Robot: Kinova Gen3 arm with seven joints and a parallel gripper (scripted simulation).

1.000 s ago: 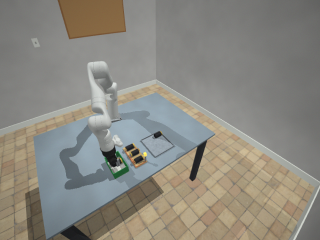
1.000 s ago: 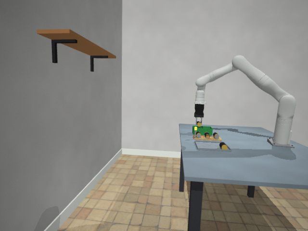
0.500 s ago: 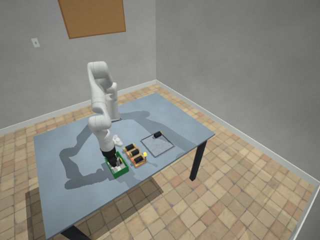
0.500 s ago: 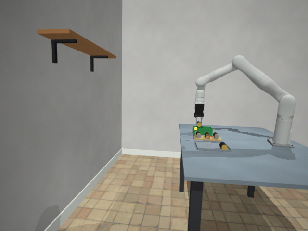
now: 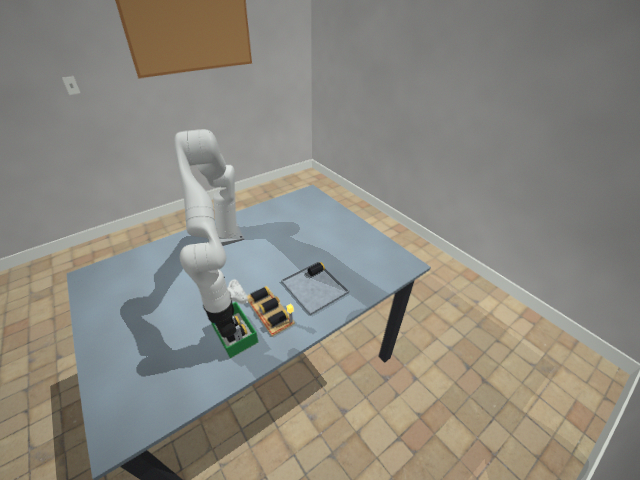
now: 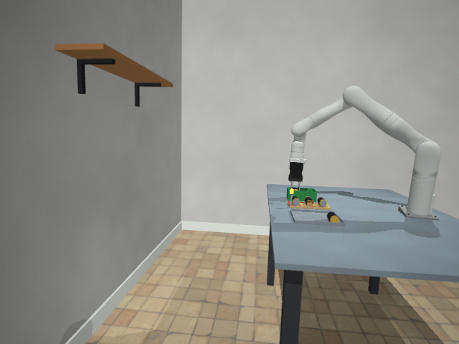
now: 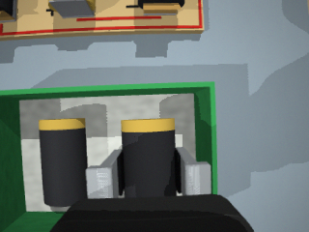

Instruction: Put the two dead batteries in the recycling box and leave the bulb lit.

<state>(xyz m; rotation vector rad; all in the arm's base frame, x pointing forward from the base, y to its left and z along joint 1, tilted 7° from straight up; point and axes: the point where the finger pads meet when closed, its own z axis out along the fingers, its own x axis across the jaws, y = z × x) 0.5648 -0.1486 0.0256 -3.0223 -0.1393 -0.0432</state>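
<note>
The green recycling box lies 3 cm behind my hand and 4 cm below it. The rest, counted from my hand: grey tray 8 cm behind, 34 cm to the left, 5 cm below.
</note>
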